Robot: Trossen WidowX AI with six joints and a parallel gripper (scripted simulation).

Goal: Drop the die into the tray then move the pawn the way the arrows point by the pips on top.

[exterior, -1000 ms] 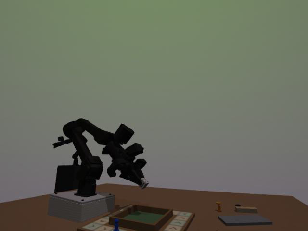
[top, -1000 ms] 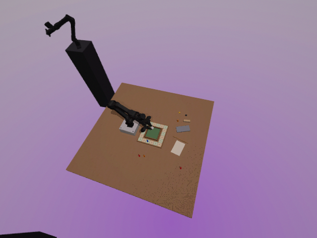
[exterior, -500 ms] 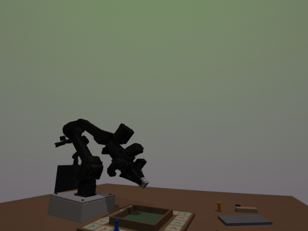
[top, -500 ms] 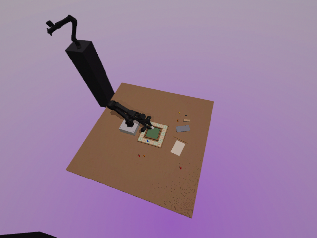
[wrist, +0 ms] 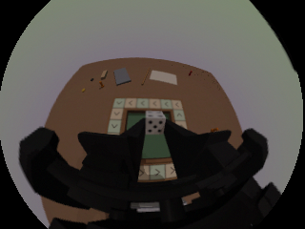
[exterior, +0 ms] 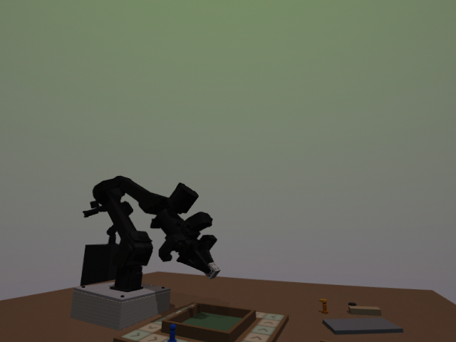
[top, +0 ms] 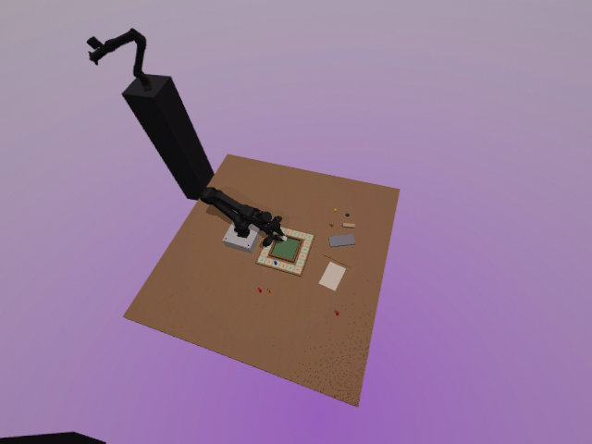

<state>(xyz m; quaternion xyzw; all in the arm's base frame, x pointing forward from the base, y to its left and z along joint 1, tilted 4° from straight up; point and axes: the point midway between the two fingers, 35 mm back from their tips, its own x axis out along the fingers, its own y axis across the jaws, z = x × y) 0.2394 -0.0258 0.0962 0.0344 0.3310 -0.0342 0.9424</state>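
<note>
Now: the white die right at my gripper tip. The rest, counted from my gripper tip: thin stick (310 mm ahead, 120 mm below, 10 mm to the right); blue pawn (110 mm to the right, 100 mm below, 30 mm behind); green dice tray (120 mm below).
</note>
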